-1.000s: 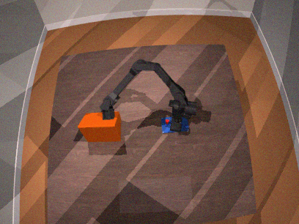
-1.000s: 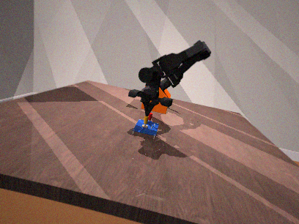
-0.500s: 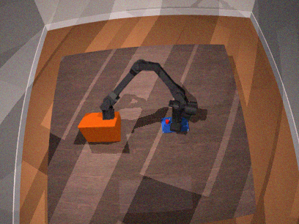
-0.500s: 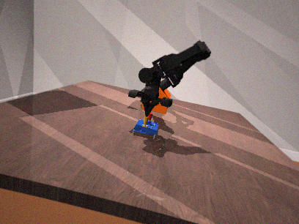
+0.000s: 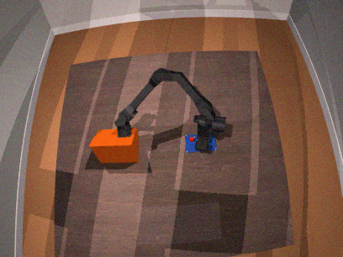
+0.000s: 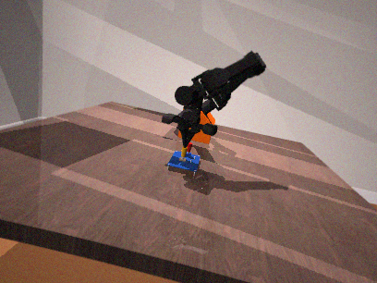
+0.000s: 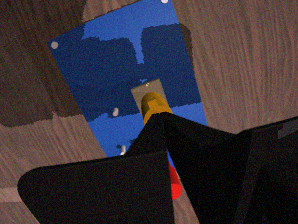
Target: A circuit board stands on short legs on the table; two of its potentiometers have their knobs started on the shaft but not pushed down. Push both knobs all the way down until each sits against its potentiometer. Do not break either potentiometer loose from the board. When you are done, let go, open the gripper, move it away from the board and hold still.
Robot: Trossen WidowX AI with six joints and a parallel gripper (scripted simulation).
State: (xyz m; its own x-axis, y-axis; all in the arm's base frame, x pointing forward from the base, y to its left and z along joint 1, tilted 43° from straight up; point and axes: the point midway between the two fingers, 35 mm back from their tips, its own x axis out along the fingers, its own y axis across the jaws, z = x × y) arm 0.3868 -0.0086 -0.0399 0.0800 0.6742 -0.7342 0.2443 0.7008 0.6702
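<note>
Now: gripper tip 1 cm above the yellow knob. Also, from my gripper tip: red knob 5 cm behind, 1 cm to the left, 1 cm below.
</note>
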